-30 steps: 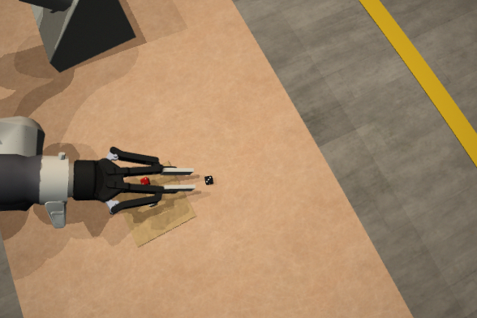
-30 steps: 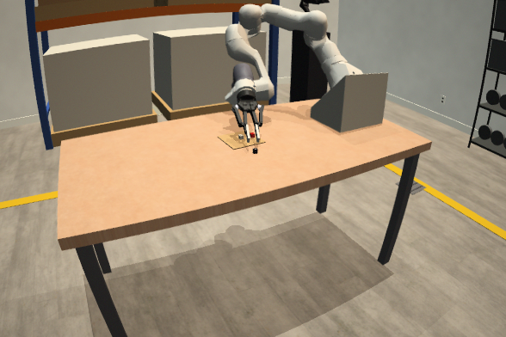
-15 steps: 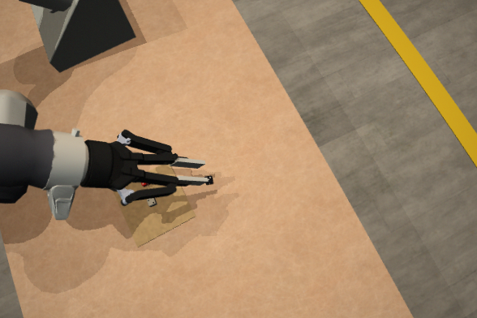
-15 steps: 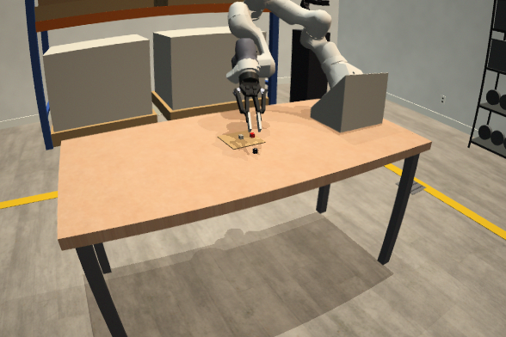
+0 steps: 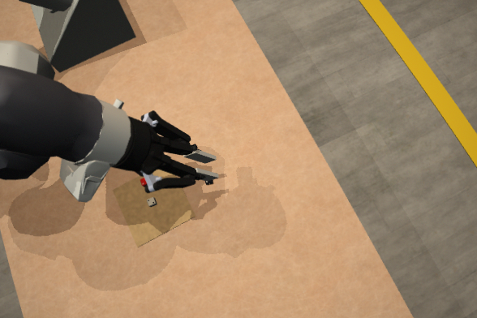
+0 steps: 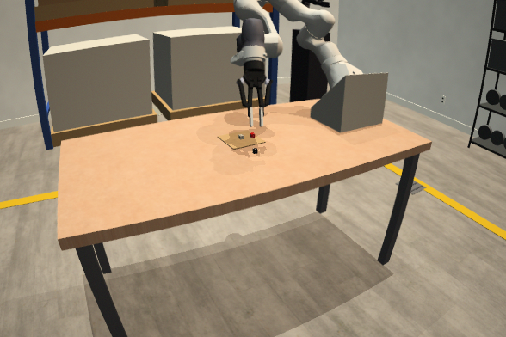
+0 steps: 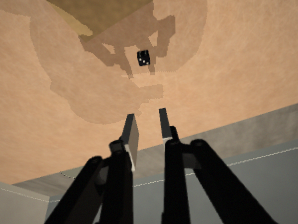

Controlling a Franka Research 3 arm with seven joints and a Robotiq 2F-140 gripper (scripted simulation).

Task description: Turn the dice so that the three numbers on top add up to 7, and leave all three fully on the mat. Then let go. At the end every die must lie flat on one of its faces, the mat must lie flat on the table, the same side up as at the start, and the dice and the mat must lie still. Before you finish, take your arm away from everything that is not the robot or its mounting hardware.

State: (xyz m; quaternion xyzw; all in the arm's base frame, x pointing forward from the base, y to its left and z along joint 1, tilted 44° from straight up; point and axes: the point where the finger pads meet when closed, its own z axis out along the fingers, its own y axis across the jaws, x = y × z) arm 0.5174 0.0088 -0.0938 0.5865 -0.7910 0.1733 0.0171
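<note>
Now: hand 130 mm above the black die. Round my hand: red die (120 mm to the right, 120 mm below, 60 mm behind); then tan mat (140 mm below, 130 mm to the right, 20 mm behind); then white die (130 mm to the right, 120 mm below, 20 mm behind).
</note>
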